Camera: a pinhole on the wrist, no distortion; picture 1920 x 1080 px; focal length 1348.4 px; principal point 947.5 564.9 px. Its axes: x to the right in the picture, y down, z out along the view. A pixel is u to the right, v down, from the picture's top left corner.
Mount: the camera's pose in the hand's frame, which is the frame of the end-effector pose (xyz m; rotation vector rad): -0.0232 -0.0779 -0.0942 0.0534 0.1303 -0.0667
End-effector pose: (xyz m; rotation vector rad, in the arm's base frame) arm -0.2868 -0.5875 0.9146 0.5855 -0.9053 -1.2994
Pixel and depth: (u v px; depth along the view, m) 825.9 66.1 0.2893
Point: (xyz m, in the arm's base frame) -0.5564 -0.5870 0.8530
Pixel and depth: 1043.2 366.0 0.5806
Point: -0.7875 -0.6566 1.0307
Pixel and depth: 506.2 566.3 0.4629
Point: -0.6604 -0.4513 1.0209
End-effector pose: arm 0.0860 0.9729 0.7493 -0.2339 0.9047 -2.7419
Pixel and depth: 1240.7 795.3 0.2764
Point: 0.0445 0.8934 0.9235
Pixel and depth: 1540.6 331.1 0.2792
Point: -0.0290 0.9609 0.9795
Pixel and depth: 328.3 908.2 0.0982
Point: 0.1295 1.0255 0.7870
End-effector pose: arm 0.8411 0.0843 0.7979 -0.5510 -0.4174 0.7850
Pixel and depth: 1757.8 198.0 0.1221
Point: 0.9396 0.0651 0.8935
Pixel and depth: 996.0 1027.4 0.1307
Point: 0.8443 0.0727 0.8517
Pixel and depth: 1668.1 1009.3 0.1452
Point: 0.8904 0.1288 0.8680
